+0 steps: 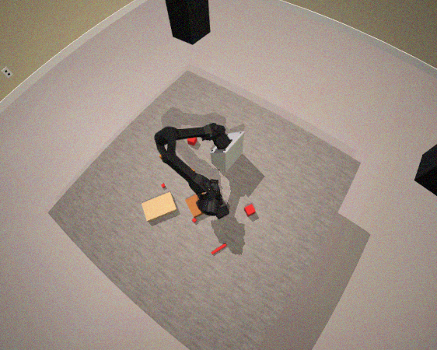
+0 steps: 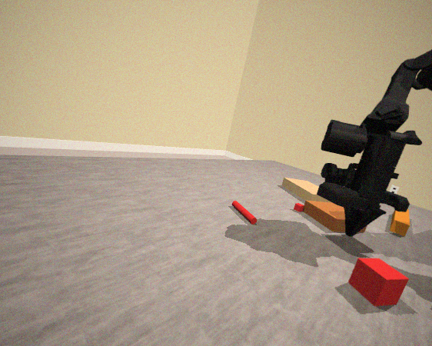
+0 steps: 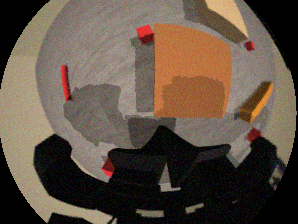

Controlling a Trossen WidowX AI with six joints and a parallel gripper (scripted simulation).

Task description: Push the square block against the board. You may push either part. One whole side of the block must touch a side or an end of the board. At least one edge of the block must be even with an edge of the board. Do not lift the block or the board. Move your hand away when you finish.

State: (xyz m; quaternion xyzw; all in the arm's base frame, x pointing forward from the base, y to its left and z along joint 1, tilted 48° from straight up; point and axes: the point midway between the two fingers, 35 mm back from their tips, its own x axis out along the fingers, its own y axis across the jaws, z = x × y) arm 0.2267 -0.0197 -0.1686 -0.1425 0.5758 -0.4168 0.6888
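Right now my gripper tip is 70 mm to the left of the square block, 50 mm short of it and 10 mm below it. Round my gripper tip: red stick: 160 mm ahead, 150 mm to the left; then thin orange bar: 310 mm to the right, 50 mm behind, 10 mm above; then tan flat slab: 220 mm to the right, 190 mm ahead, 10 mm above.
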